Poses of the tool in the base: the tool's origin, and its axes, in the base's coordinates. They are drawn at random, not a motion.
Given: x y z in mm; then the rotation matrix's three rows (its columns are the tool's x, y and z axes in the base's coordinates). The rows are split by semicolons.
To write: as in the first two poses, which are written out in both.
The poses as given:
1: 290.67, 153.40, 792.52; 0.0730, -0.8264, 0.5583; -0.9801, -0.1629, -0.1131; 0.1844, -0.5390, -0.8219
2: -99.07, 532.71, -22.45; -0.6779, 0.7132, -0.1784; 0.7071, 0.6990, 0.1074; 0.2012, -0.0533, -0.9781
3: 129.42, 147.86, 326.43; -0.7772, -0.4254, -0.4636; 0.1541, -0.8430, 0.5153; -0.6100, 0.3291, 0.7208
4: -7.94, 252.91, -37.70; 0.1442, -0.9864, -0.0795; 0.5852, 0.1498, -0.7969; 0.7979, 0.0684, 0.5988
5: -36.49, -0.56, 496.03; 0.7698, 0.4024, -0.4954; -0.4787, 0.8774, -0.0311; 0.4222, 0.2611, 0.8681
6: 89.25, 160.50, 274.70; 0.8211, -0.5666, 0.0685; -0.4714, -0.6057, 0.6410; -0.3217, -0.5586, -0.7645
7: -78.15, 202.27, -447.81; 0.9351, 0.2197, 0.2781; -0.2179, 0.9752, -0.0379; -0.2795, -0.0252, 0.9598
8: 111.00, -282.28, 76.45; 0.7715, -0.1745, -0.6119; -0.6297, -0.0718, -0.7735; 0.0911, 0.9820, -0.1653
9: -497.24, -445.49, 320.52; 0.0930, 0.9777, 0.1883; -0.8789, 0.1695, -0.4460; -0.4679, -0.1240, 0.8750
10: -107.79, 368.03, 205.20; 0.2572, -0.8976, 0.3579; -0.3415, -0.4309, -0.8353; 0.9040, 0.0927, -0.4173
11: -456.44, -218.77, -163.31; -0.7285, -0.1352, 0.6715; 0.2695, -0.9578, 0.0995; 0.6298, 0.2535, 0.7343
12: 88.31, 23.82, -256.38; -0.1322, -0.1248, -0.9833; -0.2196, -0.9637, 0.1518; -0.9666, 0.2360, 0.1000
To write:
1: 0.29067, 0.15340, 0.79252, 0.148, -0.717, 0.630, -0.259
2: -0.09907, 0.53271, -0.02245, 0.104, -0.388, -0.916, -0.015
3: 0.12942, 0.14786, 0.32643, 0.159, -0.294, 0.231, 0.914
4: -0.00794, 0.25291, -0.03770, 0.688, 0.314, -0.319, 0.571
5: -0.03649, -0.00056, 0.49603, 0.937, 0.078, -0.245, -0.235
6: 0.08925, 0.16050, 0.27470, 0.336, -0.893, 0.291, 0.071
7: -0.07815, 0.20227, -0.44781, 0.984, 0.003, 0.142, -0.111
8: 0.11100, -0.28228, 0.07645, 0.619, 0.709, -0.284, -0.184
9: -0.49724, -0.44549, 0.32052, 0.731, 0.110, 0.224, -0.635
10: -0.10779, 0.36803, 0.20520, 0.320, 0.726, -0.427, 0.435
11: -0.45644, -0.21877, -0.16331, 0.109, 0.352, 0.095, 0.925
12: 0.08831, 0.02382, -0.25638, 0.032, 0.658, -0.131, -0.741
